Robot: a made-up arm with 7 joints. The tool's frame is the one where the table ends. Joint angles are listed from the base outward.
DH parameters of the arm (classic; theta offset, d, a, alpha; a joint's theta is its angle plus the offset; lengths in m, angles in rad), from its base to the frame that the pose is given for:
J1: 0 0.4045 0 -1.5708
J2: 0 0 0 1.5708
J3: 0 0.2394 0.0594 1.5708
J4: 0 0 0.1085 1.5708
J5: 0 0.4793 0 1.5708
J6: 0 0 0.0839 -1.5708
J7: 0 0.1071 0 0
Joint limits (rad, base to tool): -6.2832..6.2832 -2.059..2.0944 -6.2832..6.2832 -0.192..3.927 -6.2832..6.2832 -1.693..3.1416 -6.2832..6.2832
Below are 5 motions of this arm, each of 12 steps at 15 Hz.
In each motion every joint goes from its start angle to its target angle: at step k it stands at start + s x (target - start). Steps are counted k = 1, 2, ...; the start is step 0. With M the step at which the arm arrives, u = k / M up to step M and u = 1 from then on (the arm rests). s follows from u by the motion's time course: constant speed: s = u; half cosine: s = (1 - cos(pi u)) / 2; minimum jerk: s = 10 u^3 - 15 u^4 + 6 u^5.
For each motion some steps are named. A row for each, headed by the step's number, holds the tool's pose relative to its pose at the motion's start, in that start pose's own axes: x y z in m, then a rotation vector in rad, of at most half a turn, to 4 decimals.
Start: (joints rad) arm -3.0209 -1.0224 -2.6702 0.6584 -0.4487 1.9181 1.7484
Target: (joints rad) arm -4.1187 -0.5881 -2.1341 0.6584 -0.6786 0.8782 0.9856
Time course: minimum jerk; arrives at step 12
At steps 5, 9, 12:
5: 0.0571 0.0581 -0.1035 0.6707 -0.0982 -0.2343
9: 0.2402 0.2247 -0.1540 1.6005 0.1211 -0.1995
12: 0.2773 0.2585 -0.1415 1.7245 0.2161 -0.1357

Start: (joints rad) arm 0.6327 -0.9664 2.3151 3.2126 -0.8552 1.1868 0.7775
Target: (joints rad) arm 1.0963 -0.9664 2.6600 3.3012 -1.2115 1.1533 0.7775
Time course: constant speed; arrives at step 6
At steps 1, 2, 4, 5, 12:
1: 0.0255 -0.0011 -0.0471 0.0739 0.0281 0.0389
2: 0.0499 0.0026 -0.0931 0.1463 0.0545 0.0794
4: 0.0943 0.0231 -0.1800 0.2866 0.1012 0.1640
5: 0.1142 0.0389 -0.2202 0.3547 0.1211 0.2076
12: 0.1324 0.0579 -0.2578 0.4215 0.1385 0.2517

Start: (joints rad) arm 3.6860 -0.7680 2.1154 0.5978 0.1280 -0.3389 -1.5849
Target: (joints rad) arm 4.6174 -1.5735 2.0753 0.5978 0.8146 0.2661 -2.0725
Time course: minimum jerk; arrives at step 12
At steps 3, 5, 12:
3: 0.0172 -0.0002 -0.0004 0.0387 -0.0340 -0.1047
5: 0.0465 0.0061 -0.0081 0.0993 -0.1320 -0.3293
12: 0.0964 0.0853 -0.0861 0.0581 -0.4305 -0.7297

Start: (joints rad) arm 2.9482 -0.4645 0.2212 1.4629 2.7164 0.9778 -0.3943
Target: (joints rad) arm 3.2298 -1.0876 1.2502 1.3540 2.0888 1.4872 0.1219
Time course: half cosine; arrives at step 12
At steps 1, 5, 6, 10, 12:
1: -0.0147 0.0065 0.0076 -0.0086 -0.0315 0.0146
5: -0.3627 0.1166 0.0756 -0.2379 -0.6945 0.2835
6: -0.4966 0.1451 0.0531 -0.3501 -0.9378 0.3592
10: -0.8653 0.2088 -0.1948 -0.8665 -1.7141 0.4680
12: -0.9031 0.2164 -0.2514 -0.9684 -1.8229 0.4581

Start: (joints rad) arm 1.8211 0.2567 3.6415 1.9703 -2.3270 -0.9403 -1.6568
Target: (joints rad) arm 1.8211 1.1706 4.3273 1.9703 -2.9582 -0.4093 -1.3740
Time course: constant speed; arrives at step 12
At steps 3, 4, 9, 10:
3: -0.1564 0.0509 -0.0172 0.1349 -0.0152 -0.2783
4: -0.2055 0.0771 -0.0232 0.1830 -0.0272 -0.3738
9: -0.4090 0.2735 -0.0467 0.4216 -0.1493 -0.8698
10: -0.4383 0.3244 -0.0487 0.4644 -0.1869 -0.9724

